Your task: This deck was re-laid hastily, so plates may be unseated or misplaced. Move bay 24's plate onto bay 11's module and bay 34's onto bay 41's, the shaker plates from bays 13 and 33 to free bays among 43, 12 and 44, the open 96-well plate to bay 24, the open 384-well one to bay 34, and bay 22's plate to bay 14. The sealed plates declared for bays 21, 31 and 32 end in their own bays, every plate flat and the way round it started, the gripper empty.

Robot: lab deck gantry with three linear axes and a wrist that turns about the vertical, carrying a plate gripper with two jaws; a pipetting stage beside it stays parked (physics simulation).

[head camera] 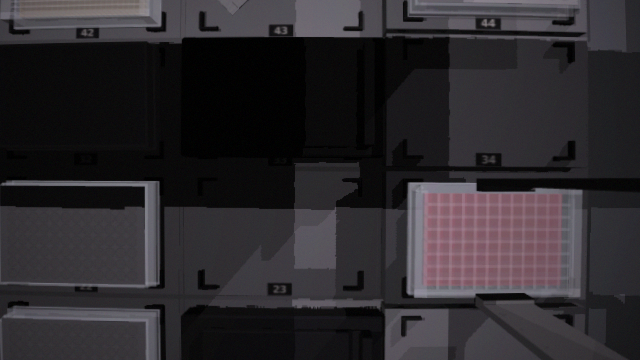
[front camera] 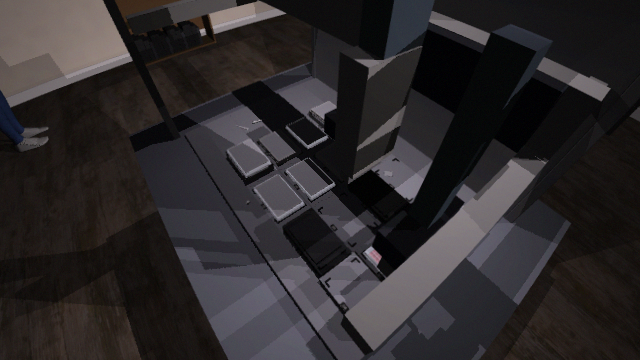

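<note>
My gripper is shut on the pink-filled 96-well plate, held flat slightly above bay 24; its jaws are hidden in the front view. Bay 34 and bay 23 hold no plate. Pale plates stand at bay 22, bay 12, bay 11 and bay 21. A tan-filled plate is at bay 42; a pale plate is at bay 44. Plates at bay 31 and bay 32 are shaded.
Dark shakers stand at bay 33 and bay 13, too dark to judge their tops. A pale scrap lies at bay 43. The pipetting stage hides part of the deck. Two tip-like pieces lie beyond bay 21.
</note>
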